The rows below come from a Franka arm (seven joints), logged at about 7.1 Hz.
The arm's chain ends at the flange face. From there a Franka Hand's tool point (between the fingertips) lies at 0.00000 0.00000 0.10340 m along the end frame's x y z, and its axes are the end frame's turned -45 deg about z.
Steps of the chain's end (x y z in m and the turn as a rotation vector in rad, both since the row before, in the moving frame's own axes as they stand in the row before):
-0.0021 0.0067 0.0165 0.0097 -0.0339 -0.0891
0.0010 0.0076 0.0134 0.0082 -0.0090 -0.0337
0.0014 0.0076 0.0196 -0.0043 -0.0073 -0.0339
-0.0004 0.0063 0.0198 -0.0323 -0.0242 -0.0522
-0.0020 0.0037 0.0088 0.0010 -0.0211 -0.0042
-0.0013 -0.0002 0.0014 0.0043 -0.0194 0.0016
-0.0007 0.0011 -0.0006 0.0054 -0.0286 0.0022
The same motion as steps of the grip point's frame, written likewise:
-0.0081 0.0001 0.0164 0.0308 -0.0171 -0.0891
-0.0047 0.0048 0.0134 0.0122 -0.0006 -0.0337
-0.0052 0.0062 0.0196 0.0021 -0.0082 -0.0339
-0.0089 0.0049 0.0197 -0.0057 -0.0400 -0.0522
-0.0055 -0.0004 0.0088 0.0156 -0.0142 -0.0042
-0.0019 -0.0028 0.0014 0.0168 -0.0107 0.0016
-0.0030 -0.0022 -0.0006 0.0240 -0.0164 0.0022

